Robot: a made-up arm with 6 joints.
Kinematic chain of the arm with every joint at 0, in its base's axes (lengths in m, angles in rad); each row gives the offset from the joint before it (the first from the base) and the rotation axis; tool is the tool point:
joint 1: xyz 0 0 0.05 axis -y
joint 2: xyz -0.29 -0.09 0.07 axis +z
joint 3: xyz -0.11 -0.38 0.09 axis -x
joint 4: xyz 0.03 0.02 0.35 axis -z
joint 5: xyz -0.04 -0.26 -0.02 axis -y
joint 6: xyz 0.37 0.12 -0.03 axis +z
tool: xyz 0.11 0 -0.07
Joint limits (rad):
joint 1: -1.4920..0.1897
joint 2: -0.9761..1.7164
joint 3: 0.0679..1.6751
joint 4: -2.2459..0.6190
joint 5: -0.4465..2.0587
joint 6: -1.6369..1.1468
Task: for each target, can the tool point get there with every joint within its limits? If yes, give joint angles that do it. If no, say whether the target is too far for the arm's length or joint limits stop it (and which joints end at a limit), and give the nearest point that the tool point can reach.
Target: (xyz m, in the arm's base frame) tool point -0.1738 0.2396 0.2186
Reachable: yes | joints -1.0492 0.9666 1.5318 -0.9653 0.5959 -0.4357
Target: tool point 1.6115 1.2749 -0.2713
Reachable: no: too far | nearest point 0.8056 0.2430 -0.0430 | short by 1.329 m
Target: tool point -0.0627 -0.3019 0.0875
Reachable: yes | joints -0.9620 -0.6969 1.2569 -1.0666 0.1183 -0.6621
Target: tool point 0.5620 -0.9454 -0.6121
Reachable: no: joint limits stop it (at a limit: joint 1, joint 3, joint 4) | nearest point 0.5139 -0.5923 -0.2041 | short by 0.542 m
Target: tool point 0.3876 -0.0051 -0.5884
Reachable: no: joint limits stop it (at a limit: joint 1, joint 3, joint 4) | nearest point 0.4049 -0.0227 -0.3883 | short by 0.202 m
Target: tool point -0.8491 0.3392 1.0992
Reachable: no: joint limits stop it (at a limit: joint 2, joint 4, joint 5) | nearest point -0.7087 0.0740 0.9257 | short by 0.347 m
